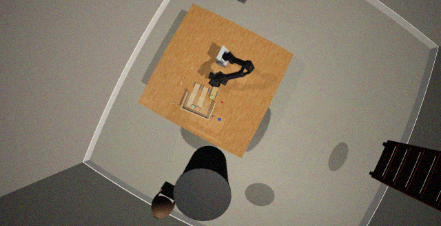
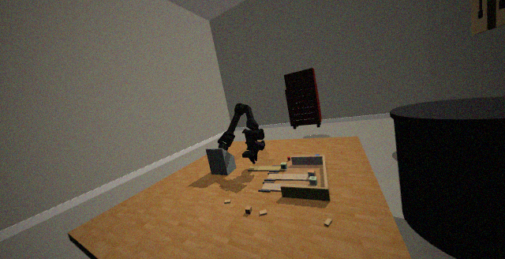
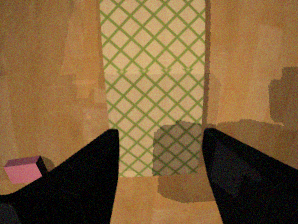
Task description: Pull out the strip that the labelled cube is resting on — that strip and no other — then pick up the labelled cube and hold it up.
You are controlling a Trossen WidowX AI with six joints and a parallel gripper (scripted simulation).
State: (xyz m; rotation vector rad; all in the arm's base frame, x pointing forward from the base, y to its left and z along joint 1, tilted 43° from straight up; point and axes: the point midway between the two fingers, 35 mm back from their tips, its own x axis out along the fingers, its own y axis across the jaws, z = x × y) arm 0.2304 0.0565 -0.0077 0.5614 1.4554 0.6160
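Now: the cross-hatched strip 70 mm ahead of my gripper tip, 40 mm below it and 10 mm to the left of it.
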